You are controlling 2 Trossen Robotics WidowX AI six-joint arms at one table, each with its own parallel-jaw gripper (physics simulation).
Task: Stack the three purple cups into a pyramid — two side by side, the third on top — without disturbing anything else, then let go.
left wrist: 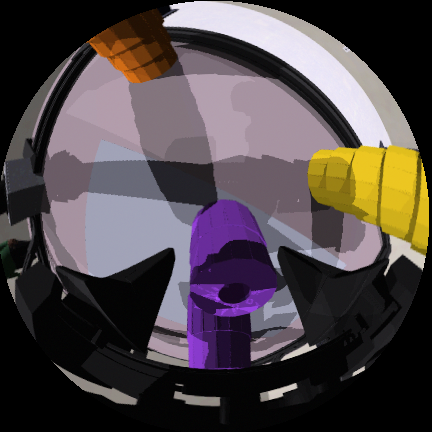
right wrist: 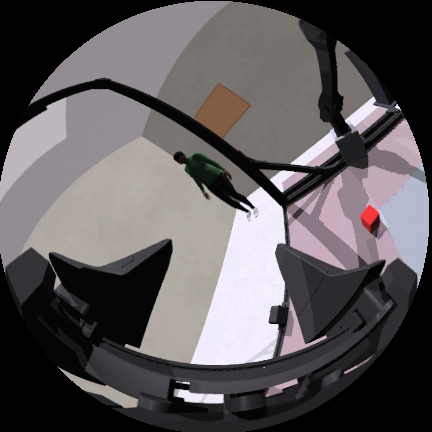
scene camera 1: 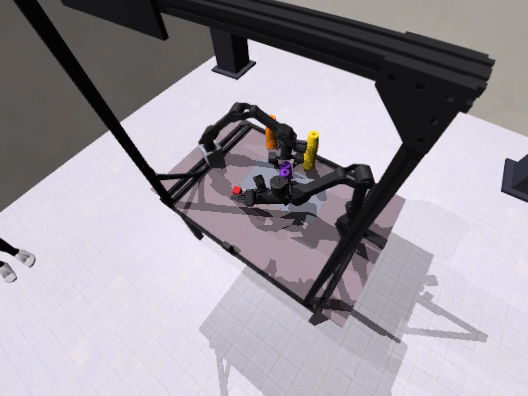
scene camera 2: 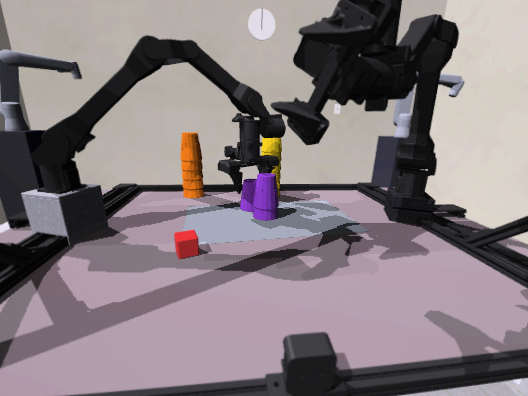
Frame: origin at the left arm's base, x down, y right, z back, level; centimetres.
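Seen in the pictures: left gripper, fingertip midpoint: [left wrist: 227, 253] [scene camera 1: 285, 167] [scene camera 2: 250, 191]; right gripper, fingertip midpoint: [right wrist: 225, 247] [scene camera 1: 233, 196] [scene camera 2: 285, 73]; left arm's base, link origin: [right wrist: 342, 129] [scene camera 1: 209, 146] [scene camera 2: 63, 188]; right arm's base, link origin: [scene camera 1: 352, 220] [scene camera 2: 409, 193].
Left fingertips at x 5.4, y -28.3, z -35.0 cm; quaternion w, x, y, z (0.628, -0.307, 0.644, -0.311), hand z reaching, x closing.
Pixels of each thing's top centre, then the offset from my left fingertips to it. Level surfaces: height alone.
- blue-grey mat, surface height: dx +5.2 cm
- nested purple pair, top centre: [left wrist: 225, 371] [scene camera 2: 268, 174] [scene camera 1: 285, 172] dx -6.7, dy +5.2, dz -6.4 cm
- rear purple cup, top centre: [left wrist: 242, 293] [scene camera 2: 253, 180] [scene camera 1: 287, 164] dx -3.4, dy -0.1, dz -0.8 cm
- orange cup stack, top centre: [scene camera 2: 190, 142] [scene camera 1: 270, 122] dx -13.1, dy -6.2, dz +22.6 cm
- yellow cup stack, top centre: [scene camera 2: 271, 124] [scene camera 1: 313, 133] dx -19.5, dy -14.8, dz -3.1 cm
- red cube, top centre: [scene camera 2: 185, 234] [right wrist: 369, 213] [scene camera 1: 236, 189] dx +1.2, dy +29.6, dz +5.0 cm
Two upright, upside-down purple shapes stand close together on the blue-grey mat [scene camera 1: 252, 176] [scene camera 2: 215, 231] [left wrist: 120, 220]. The nearer one in scene camera 2, a nested purple pair [scene camera 1: 284, 173] [scene camera 2: 266, 195] [left wrist: 218, 340], has a seam low on its side. The rear purple cup [scene camera 1: 285, 165] [scene camera 2: 247, 196] [left wrist: 227, 230] shows no such seam and is partly hidden by the pair. My left gripper [scene camera 2: 251, 181] [left wrist: 227, 253] points down, open, its fingertips on either side of the rear cup's upper part. My right gripper [scene camera 2: 287, 67] [right wrist: 225, 247] is open and empty, high above the table and away from the cups.
An orange cup stack [scene camera 1: 270, 136] [scene camera 2: 191, 165] [left wrist: 140, 47] and a yellow cup stack [scene camera 1: 311, 150] [scene camera 2: 271, 146] [left wrist: 370, 180] stand upright behind the mat. A red cube [scene camera 1: 236, 190] [scene camera 2: 186, 244] [right wrist: 370, 218] lies by the mat's front-left corner.
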